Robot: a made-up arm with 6 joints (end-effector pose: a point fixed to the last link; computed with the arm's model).
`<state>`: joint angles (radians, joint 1 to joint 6).
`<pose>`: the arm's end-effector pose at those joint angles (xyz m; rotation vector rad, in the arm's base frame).
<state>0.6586 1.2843 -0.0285 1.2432 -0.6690 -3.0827</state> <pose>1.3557 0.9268 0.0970 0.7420 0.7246 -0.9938</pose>
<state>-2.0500 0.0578 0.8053 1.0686 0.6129 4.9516</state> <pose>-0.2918 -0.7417 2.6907 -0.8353 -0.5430 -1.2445</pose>
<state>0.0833 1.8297 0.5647 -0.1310 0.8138 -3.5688</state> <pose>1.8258 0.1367 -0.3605 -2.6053 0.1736 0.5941</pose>
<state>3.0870 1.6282 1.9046 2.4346 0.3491 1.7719</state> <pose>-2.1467 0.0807 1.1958 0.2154 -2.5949 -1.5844</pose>
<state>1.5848 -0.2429 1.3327 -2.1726 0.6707 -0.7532</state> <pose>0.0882 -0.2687 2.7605 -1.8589 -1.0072 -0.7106</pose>
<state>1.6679 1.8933 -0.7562 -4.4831 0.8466 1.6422</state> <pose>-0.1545 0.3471 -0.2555 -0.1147 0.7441 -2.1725</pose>
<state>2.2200 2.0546 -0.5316 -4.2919 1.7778 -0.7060</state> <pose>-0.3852 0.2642 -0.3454 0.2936 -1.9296 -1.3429</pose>
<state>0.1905 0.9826 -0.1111 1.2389 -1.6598 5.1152</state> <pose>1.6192 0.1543 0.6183 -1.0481 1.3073 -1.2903</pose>
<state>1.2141 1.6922 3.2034 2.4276 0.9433 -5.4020</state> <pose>0.2955 1.0431 1.6368 1.8815 2.0115 1.4601</pose>
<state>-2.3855 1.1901 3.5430 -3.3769 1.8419 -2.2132</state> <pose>-0.2921 -0.3263 1.6569 -1.1462 0.9329 -2.0889</pose>
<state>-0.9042 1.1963 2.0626 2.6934 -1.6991 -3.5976</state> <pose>0.7975 -1.1281 2.0589 -0.4677 -2.5826 0.0366</pose>
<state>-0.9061 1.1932 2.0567 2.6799 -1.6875 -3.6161</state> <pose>0.7957 -1.1335 2.0620 -0.4403 -2.5775 0.0482</pose>
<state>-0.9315 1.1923 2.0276 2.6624 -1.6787 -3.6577</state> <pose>0.7812 -1.1773 2.0554 -0.4222 -2.5524 0.0575</pose>
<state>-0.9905 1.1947 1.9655 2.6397 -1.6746 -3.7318</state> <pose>0.7416 -1.2750 2.0318 -0.4157 -2.5024 0.0594</pose>
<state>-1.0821 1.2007 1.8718 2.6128 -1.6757 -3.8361</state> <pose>0.6619 -1.4208 1.9849 -0.4173 -2.4344 0.0457</pose>
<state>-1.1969 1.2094 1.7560 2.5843 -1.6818 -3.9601</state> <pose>0.5306 -1.5893 1.9126 -0.4223 -2.3631 0.0117</pose>
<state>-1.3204 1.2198 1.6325 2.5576 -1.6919 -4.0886</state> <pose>0.3535 -1.7459 1.8197 -0.4290 -2.3019 -0.0397</pose>
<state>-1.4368 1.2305 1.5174 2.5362 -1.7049 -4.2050</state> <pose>0.1573 -1.8624 1.7198 -0.4394 -2.2573 -0.0986</pose>
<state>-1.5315 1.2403 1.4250 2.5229 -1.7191 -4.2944</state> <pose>-0.0186 -1.9309 1.6306 -0.4543 -2.2277 -0.1536</pose>
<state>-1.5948 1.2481 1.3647 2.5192 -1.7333 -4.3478</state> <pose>-0.1419 -1.9619 1.5671 -0.4733 -2.2075 -0.1951</pose>
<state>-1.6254 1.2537 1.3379 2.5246 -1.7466 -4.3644</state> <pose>-0.2017 -1.9720 1.5349 -0.4952 -2.1918 -0.2202</pose>
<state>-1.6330 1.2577 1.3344 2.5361 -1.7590 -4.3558</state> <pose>-0.2152 -1.9732 1.5253 -0.5185 -2.1782 -0.2326</pose>
